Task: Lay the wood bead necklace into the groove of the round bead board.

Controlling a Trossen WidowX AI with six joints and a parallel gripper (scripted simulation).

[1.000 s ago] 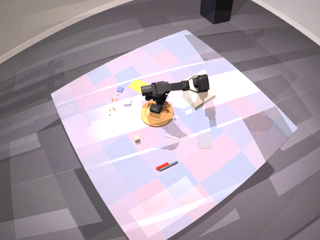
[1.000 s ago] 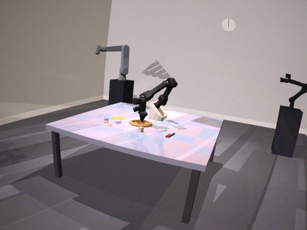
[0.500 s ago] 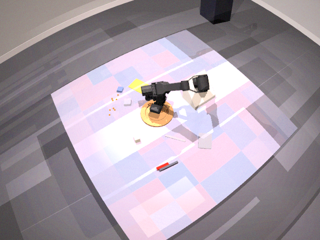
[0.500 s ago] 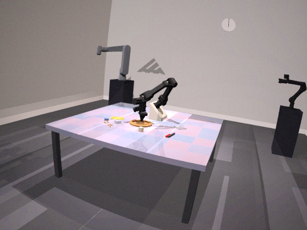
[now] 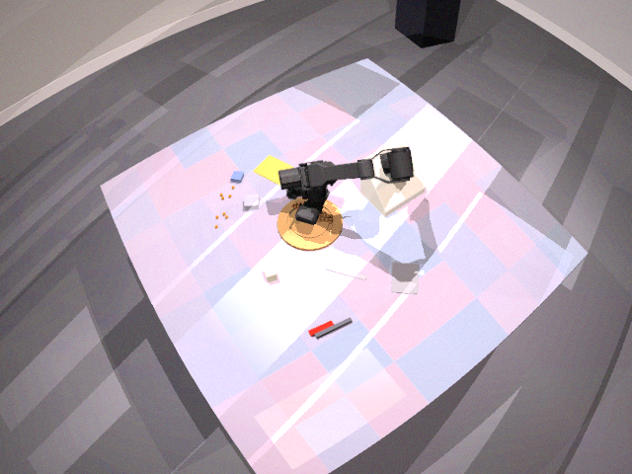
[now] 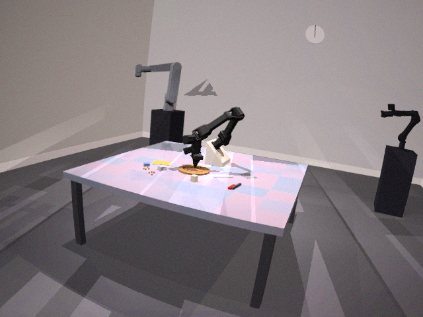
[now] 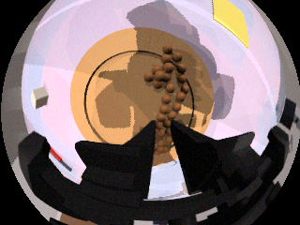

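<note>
My gripper tip is now 3 cm short of the round bead board, 2 cm to the right of it and 1 cm above it. The rest, counted from my gripper tip: white block 16 cm ahead, 14 cm to the right; thin rod 22 cm to the left, 2 cm ahead, 1 cm below; yellow sheet 24 cm to the right, 3 cm ahead, 1 cm below.
</note>
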